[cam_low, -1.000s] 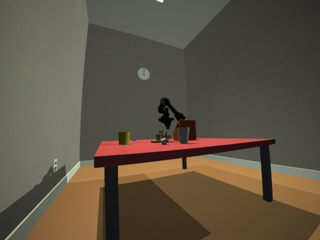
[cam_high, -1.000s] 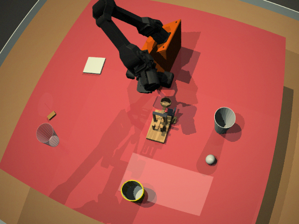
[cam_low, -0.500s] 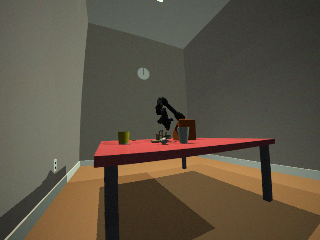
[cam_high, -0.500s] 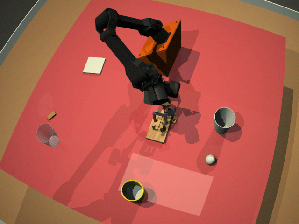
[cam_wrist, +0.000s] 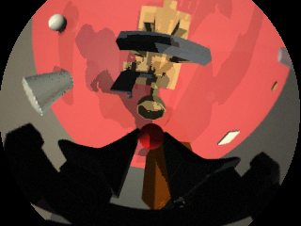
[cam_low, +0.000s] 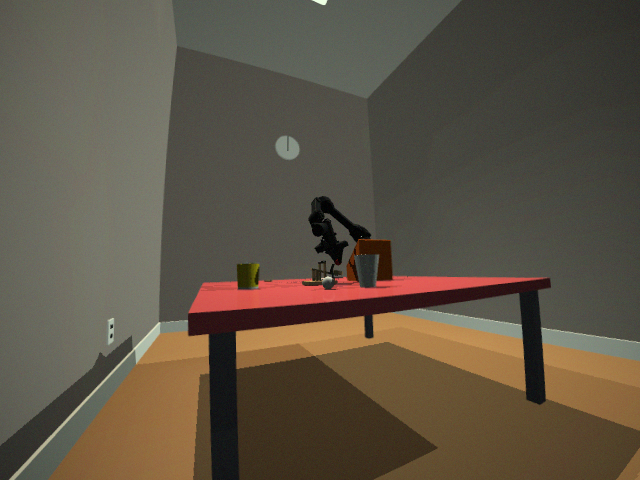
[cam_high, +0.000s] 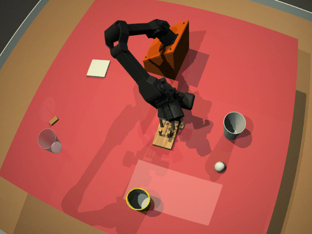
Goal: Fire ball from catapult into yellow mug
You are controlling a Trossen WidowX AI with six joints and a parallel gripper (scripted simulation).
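The red ball lies 1 cm above my gripper tip. Also, from my gripper tip: white ball 17 cm ahead, 28 cm to the left, 7 cm below; then wooden catapult 7 cm ahead, 3 cm to the left, 4 cm below; then yellow mug 43 cm ahead, 4 cm to the left, 7 cm below.
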